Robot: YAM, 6 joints.
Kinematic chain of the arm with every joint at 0, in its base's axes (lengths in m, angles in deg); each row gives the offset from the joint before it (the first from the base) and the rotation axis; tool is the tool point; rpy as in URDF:
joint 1: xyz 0 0 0.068 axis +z
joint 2: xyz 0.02 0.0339 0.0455 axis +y
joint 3: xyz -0.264 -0.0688 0 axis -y
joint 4: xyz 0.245 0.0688 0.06 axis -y
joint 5: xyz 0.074 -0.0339 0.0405 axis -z
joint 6: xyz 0.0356 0 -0.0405 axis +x
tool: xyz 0 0 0 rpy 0 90 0
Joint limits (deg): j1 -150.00..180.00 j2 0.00..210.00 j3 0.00..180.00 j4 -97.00..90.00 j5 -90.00..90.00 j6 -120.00..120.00
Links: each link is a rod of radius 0.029 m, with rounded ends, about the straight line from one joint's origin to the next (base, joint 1, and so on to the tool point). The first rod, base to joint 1, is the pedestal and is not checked.
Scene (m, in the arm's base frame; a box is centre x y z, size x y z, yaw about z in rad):
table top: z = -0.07
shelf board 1: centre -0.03 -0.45 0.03 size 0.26 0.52 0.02 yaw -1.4
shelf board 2: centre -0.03 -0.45 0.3 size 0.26 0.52 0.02 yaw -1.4
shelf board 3: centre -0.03 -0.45 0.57 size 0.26 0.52 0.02 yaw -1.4
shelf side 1: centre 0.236 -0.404 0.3 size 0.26 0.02 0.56 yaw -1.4
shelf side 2: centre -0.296 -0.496 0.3 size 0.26 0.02 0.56 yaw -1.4
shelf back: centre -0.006 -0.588 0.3 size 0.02 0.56 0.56 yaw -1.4
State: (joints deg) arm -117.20 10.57 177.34 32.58 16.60 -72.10
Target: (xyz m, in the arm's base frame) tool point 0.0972 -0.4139 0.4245
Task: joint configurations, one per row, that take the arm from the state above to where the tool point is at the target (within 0.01 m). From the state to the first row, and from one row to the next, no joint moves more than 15 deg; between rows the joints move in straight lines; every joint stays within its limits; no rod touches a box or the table.
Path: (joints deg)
1: -111.41 16.17 163.19 27.22 16.33 -72.10
2: -105.63 21.77 149.04 21.86 16.05 -72.10
3: -99.84 27.37 134.89 16.49 15.78 -72.10
4: -94.05 32.97 120.74 11.13 15.50 -72.10
5: -88.27 38.56 106.59 5.77 15.23 -72.10
6: -82.48 44.16 92.44 0.41 14.95 -72.10
7: -76.69 49.76 78.29 -4.96 14.68 -72.10
8: -70.91 55.36 64.14 -10.32 14.40 -72.10
9: -72.10 66.66 72.28 -5.73 14.15 -72.10
10: -73.29 77.95 80.42 -1.14 13.90 -72.10
11: -74.48 89.24 88.56 3.46 13.65 -72.10
12: -75.67 100.54 96.70 8.05 13.40 -72.10

